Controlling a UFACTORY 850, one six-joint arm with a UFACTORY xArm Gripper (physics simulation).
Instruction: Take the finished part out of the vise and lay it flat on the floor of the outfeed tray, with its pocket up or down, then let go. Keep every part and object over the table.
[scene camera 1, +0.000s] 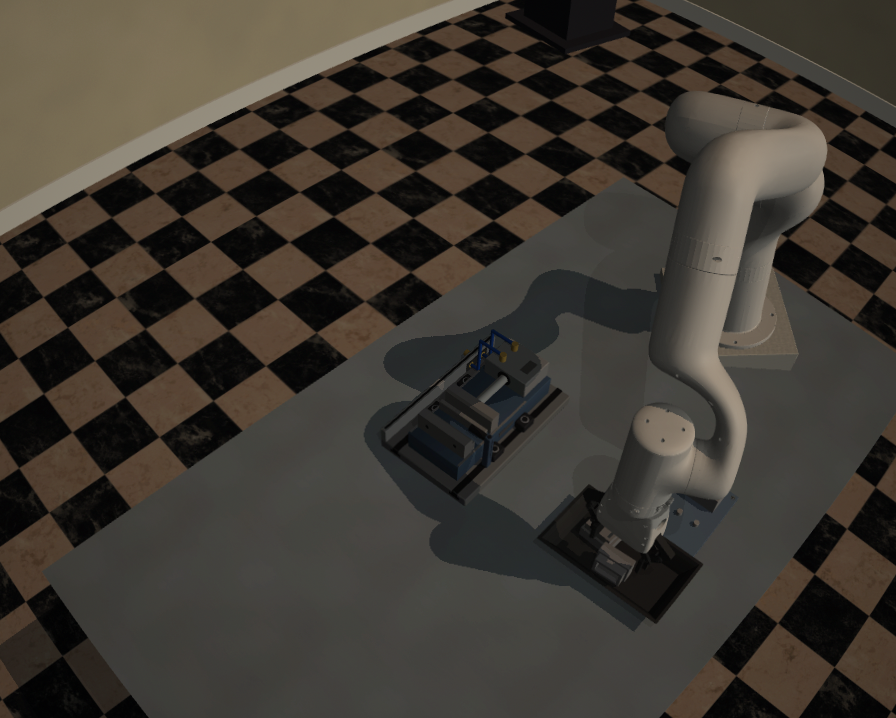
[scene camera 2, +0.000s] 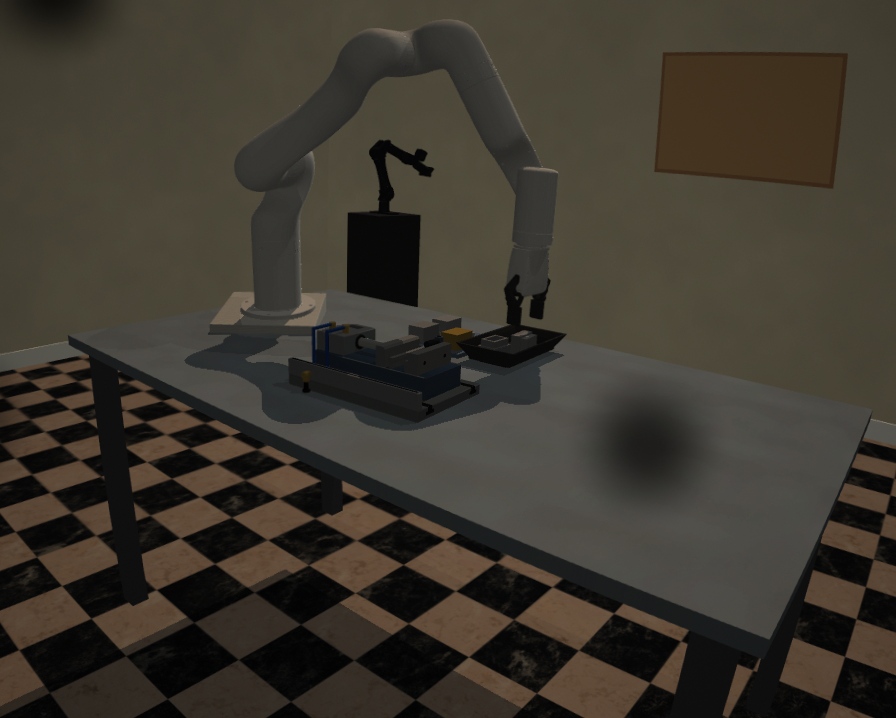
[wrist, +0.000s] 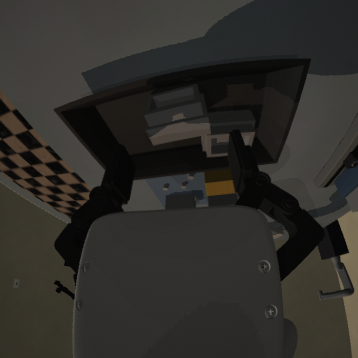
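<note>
My gripper (scene camera 2: 524, 321), visible. Also my gripper (wrist: 176, 148).
</note>
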